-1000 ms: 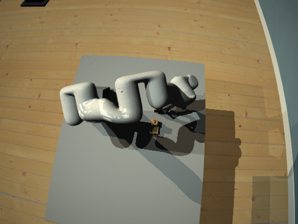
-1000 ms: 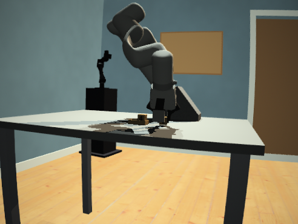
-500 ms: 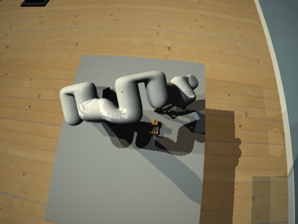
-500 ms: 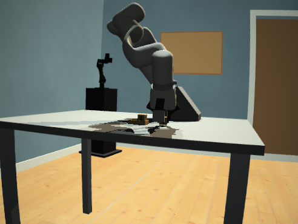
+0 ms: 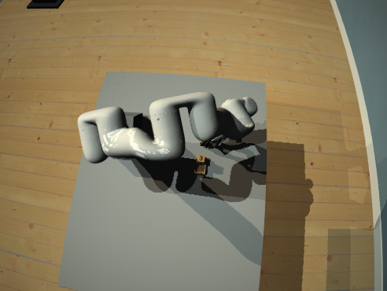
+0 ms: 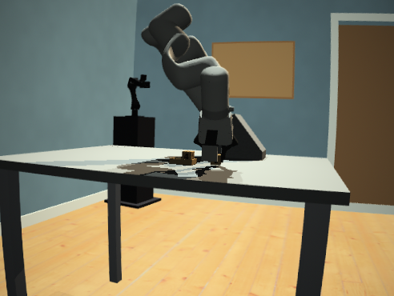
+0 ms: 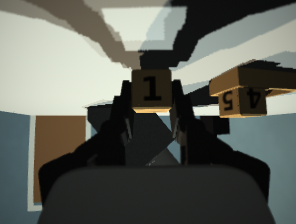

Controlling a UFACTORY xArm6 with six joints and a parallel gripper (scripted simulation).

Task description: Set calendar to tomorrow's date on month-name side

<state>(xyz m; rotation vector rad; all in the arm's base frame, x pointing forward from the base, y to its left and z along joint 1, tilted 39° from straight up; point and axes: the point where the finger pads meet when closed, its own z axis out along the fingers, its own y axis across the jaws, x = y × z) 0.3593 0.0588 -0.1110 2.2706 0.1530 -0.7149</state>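
Now: the wooden number cube 20 mm below my hand and 10 mm behind it. From my hand the other things lie so: wooden calendar tray (110 mm to the right, 30 mm below).
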